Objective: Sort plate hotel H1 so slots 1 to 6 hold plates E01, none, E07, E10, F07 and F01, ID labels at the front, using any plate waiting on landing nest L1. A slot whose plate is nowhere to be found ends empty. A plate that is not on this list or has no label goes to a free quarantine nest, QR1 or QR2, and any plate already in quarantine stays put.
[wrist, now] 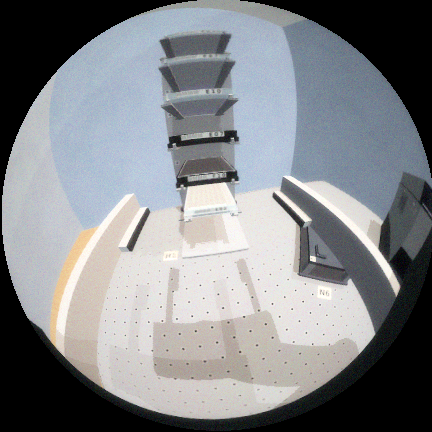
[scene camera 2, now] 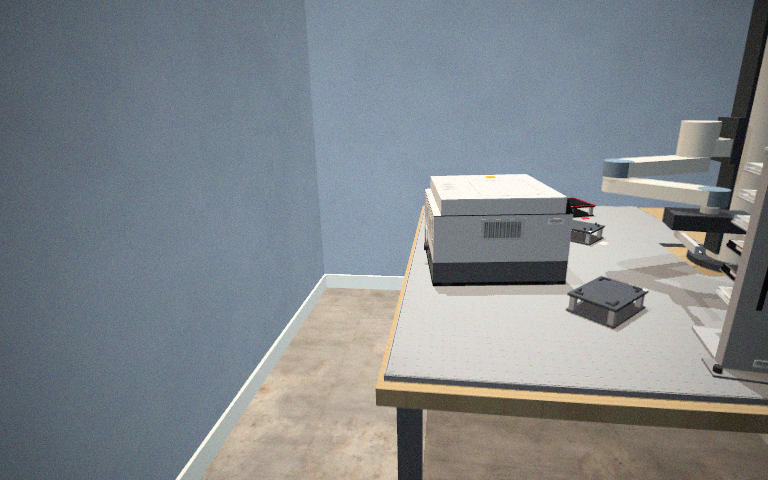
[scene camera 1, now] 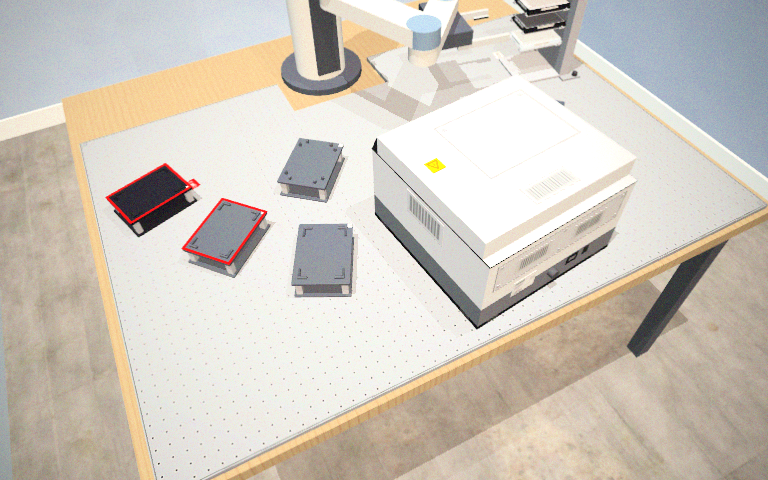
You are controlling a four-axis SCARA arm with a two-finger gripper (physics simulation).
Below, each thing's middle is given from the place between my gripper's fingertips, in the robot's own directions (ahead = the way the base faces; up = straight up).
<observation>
The nest N6 [scene camera 2: 596,292] lies 24 cm ahead of my hand, 3 cm to the right of it and 12 cm below it. From my hand the other things lie so: regrip nest RG [scene camera 1: 311,161]: 15 cm ahead, 64 cm to the right, 12 cm below; then landing nest L1 [scene camera 1: 323,252]: 43 cm ahead, 72 cm to the right, 12 cm below; then white device [scene camera 1: 470,273]: 51 cm ahead, 35 cm to the right, 6 cm below.
</observation>
